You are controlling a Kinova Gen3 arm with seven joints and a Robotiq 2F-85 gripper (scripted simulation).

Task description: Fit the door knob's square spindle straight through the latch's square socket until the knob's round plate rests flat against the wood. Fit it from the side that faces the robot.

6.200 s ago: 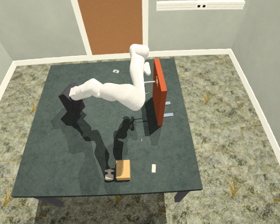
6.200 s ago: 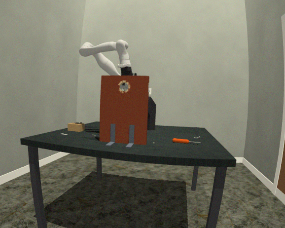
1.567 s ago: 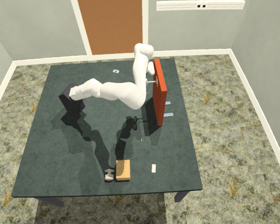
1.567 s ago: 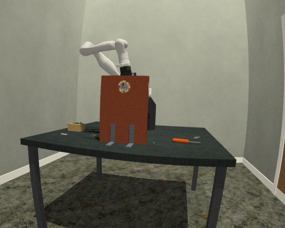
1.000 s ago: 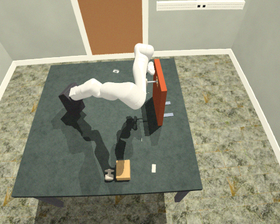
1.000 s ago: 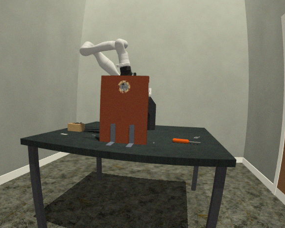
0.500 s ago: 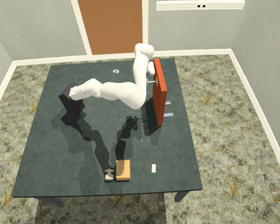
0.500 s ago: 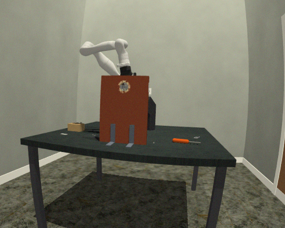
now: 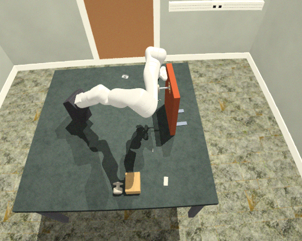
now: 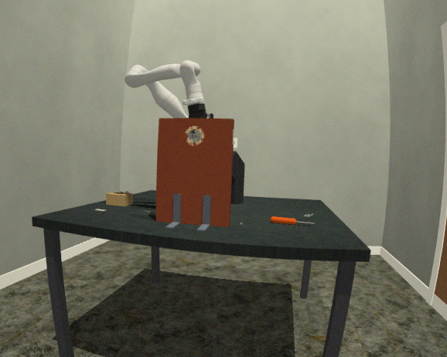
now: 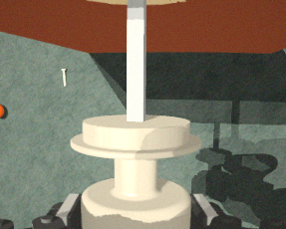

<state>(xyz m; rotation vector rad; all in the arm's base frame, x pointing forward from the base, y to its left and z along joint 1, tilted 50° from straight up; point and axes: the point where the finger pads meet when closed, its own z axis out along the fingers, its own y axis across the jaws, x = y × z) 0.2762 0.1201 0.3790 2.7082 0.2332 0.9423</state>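
Now: hand 4 cm short of the cream door knob and 1 cm above it. Also, from my hand: small white plate: 1 cm behind, 48 cm to the right, 36 cm below; then tan block: 22 cm behind, 46 cm to the right, 33 cm below.
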